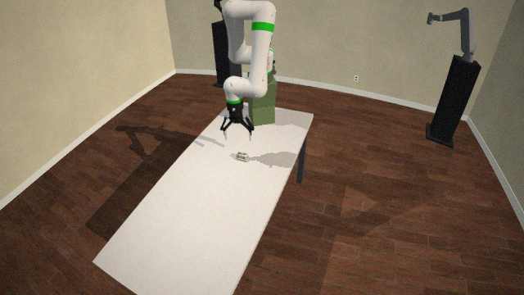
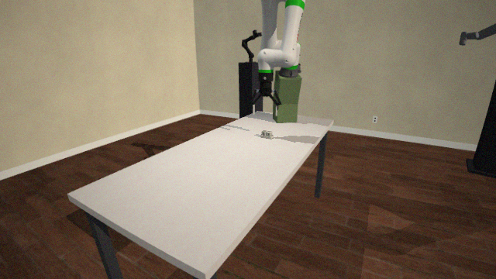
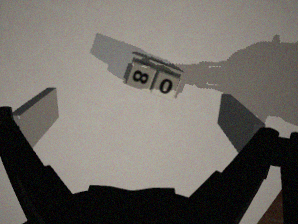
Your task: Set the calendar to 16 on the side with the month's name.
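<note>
Now: hand 130 mm above the cube. From my hand the other things lie so: white calendar tray (10 mm to the left, 150 mm below).
</note>
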